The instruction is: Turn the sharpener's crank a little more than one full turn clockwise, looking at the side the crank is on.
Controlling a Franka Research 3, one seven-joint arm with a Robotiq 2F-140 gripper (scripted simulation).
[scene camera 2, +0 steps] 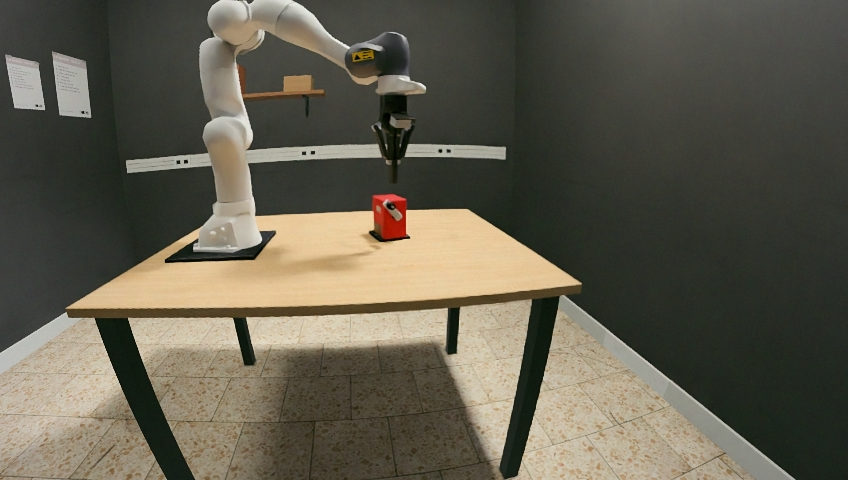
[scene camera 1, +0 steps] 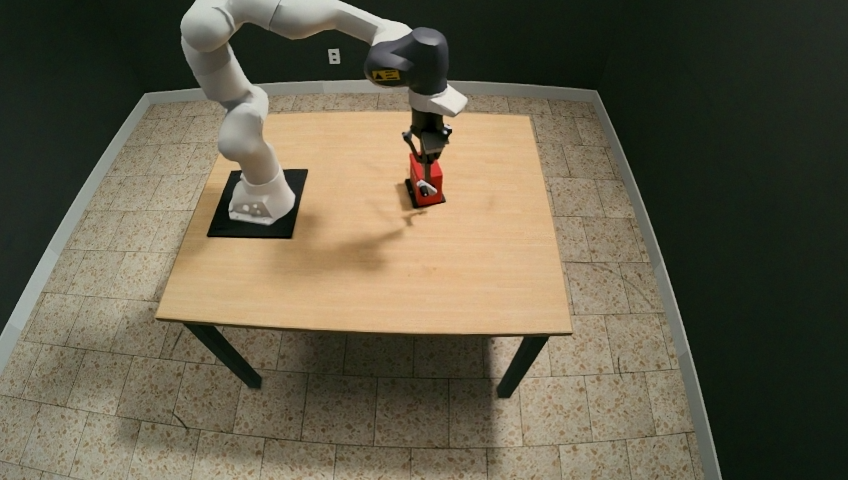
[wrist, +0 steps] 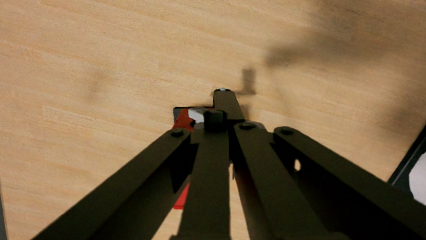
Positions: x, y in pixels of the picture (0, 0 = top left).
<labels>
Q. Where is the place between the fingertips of my gripper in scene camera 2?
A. At 393, 182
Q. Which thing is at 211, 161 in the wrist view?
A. My gripper.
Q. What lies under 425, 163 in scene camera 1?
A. My gripper.
</labels>
